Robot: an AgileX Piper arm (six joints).
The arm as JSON. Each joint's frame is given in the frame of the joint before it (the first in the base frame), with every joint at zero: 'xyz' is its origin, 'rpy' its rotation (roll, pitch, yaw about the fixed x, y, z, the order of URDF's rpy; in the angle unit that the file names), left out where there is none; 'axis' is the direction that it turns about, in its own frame. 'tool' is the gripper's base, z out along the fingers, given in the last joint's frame.
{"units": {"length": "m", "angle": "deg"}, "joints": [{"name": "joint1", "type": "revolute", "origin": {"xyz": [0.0, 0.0, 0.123]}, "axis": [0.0, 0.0, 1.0]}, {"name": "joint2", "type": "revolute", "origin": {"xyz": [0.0, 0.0, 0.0], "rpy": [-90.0, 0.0, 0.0]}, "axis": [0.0, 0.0, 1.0]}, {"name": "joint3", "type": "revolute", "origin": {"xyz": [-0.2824, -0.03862, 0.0]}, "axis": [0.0, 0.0, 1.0]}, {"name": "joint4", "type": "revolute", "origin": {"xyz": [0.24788, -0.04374, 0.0], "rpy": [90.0, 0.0, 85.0]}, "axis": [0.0, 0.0, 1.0]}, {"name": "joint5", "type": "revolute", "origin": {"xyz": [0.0, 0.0, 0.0], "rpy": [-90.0, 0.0, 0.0]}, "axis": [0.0, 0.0, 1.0]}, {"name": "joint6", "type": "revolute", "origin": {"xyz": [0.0, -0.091, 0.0], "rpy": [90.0, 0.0, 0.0]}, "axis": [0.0, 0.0, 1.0]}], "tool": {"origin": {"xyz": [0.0, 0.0, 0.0]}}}
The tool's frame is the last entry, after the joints.
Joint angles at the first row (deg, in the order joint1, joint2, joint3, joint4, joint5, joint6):
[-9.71 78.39 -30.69 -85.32 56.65 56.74]
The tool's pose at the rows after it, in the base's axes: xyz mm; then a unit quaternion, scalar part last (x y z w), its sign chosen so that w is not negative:
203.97, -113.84, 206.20, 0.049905, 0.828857, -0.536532, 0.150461
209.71, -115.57, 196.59, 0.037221, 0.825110, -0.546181, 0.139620
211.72, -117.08, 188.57, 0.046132, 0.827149, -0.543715, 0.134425
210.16, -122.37, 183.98, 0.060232, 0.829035, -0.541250, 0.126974
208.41, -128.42, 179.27, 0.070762, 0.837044, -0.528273, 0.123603
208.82, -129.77, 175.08, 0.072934, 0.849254, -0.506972, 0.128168
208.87, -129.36, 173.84, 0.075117, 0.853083, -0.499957, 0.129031
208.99, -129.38, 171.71, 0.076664, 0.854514, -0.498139, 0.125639
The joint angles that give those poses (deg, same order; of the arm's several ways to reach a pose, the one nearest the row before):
[-9.62 82.37 -30.69 -89.36 59.21 61.26]
[-9.62 85.63 -30.69 -91.67 60.18 63.23]
[-9.87 87.74 -30.69 -91.84 60.38 65.60]
[-11.29 88.82 -30.69 -91.84 60.12 66.90]
[-13.28 89.40 -30.69 -91.84 57.98 67.53]
[-14.25 89.50 -30.69 -91.38 54.84 67.64]
[-14.33 89.50 -30.69 -90.85 54.04 67.63]
[-14.33 89.97 -30.69 -90.57 54.03 67.81]

